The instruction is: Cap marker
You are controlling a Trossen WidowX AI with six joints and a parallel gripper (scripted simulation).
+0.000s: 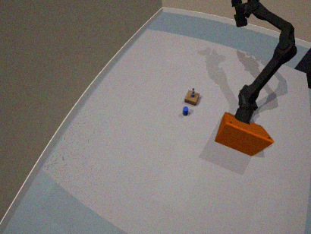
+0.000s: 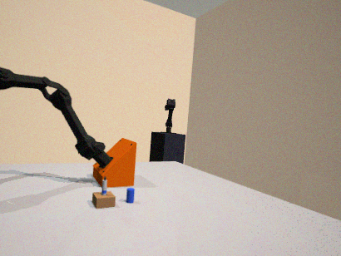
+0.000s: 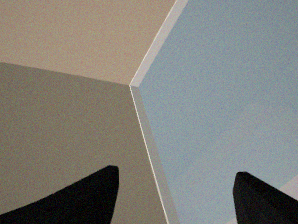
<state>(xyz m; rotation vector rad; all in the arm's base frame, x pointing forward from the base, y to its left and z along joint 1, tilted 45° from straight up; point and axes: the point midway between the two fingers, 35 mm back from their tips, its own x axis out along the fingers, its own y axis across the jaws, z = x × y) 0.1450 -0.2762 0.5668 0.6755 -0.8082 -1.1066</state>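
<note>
Now: gripper tip 62 cm to the right of the blue cap, 27 cm above it and 14 cm short of it. The rest, counted from my gripper tip: holder block (52 cm to the left, 28 cm below, 13 cm ahead).
</note>
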